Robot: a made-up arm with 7 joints. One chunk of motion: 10 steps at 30 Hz.
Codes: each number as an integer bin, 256 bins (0 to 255) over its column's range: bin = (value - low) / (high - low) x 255, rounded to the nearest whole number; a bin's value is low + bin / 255 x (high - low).
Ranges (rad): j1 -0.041..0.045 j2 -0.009..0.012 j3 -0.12..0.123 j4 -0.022..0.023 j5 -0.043..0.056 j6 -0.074..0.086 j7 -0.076..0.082
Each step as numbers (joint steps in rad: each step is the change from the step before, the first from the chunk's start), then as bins.
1 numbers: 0.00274 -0.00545 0.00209 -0.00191 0.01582 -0.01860 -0.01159
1 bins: 130 43 128 114 152 88 104
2 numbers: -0.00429 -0.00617 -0.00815 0.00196 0.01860 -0.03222 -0.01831
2 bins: 109 34 117 136 159 67 93
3 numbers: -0.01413 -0.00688 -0.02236 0.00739 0.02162 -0.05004 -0.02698
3 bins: 80 26 102 167 166 38 79
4 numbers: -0.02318 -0.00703 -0.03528 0.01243 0.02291 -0.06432 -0.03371
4 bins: 53 24 89 195 170 15 68
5 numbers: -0.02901 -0.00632 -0.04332 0.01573 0.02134 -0.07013 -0.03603
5 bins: 36 33 80 214 166 6 65
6 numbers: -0.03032 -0.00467 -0.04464 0.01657 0.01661 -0.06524 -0.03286
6 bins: 32 53 79 219 154 14 70
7 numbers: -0.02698 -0.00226 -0.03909 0.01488 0.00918 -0.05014 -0.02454
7 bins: 42 82 85 209 134 38 83
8 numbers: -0.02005 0.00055 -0.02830 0.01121 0.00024 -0.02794 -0.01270
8 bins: 62 116 96 188 111 73 102
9 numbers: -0.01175 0.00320 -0.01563 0.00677 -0.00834 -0.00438 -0.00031
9 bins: 87 148 110 163 89 111 122
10 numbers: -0.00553 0.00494 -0.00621 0.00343 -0.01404 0.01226 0.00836
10 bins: 105 169 119 144 75 137 136
